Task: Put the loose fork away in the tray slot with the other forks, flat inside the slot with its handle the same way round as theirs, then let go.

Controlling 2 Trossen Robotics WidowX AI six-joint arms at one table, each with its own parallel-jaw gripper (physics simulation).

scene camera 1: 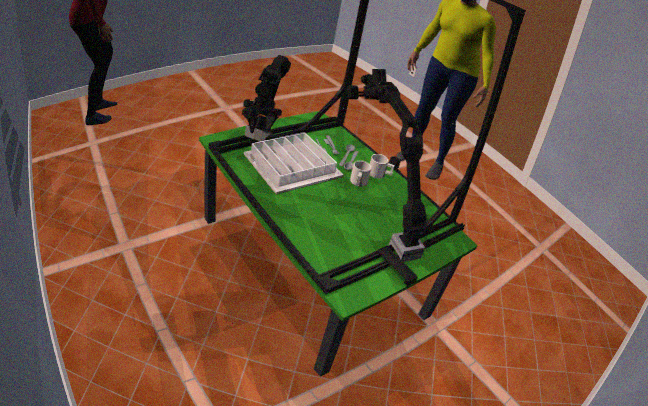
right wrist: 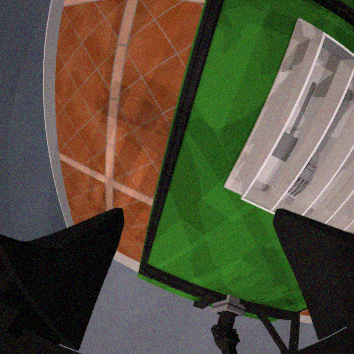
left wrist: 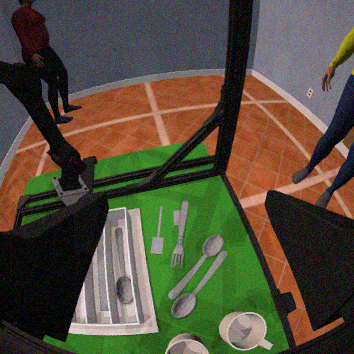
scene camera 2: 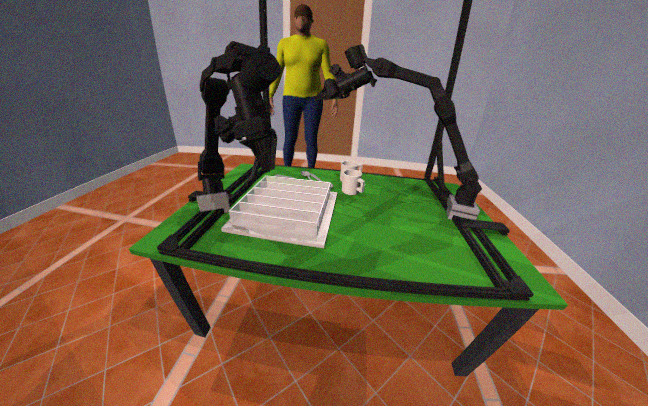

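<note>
The loose fork (left wrist: 181,232) lies flat on the green table beside the white tray (scene camera 1: 305,175) (scene camera 2: 270,231) (left wrist: 150,300) (right wrist: 272,112), tines toward the bottom of the left wrist view. In the right wrist view a fork (right wrist: 312,164) lies in the tray's second slot from the left, tines toward the left arm's side, as the loose fork's are. My left gripper (left wrist: 188,199) is open and empty, high above the table. My right gripper (right wrist: 201,217) is open and empty, high up; its fingers are hard to make out in the scene views.
A spatula (left wrist: 157,245) and a small grey piece (left wrist: 176,217) lie beside the loose fork. Two spoons (left wrist: 213,244) (left wrist: 184,305) and two mugs (scene camera 1: 360,174) (scene camera 1: 378,166) stand or lie nearby. The tray also holds a spatula (right wrist: 285,146) and a spoon (left wrist: 124,290). Black rails edge the table.
</note>
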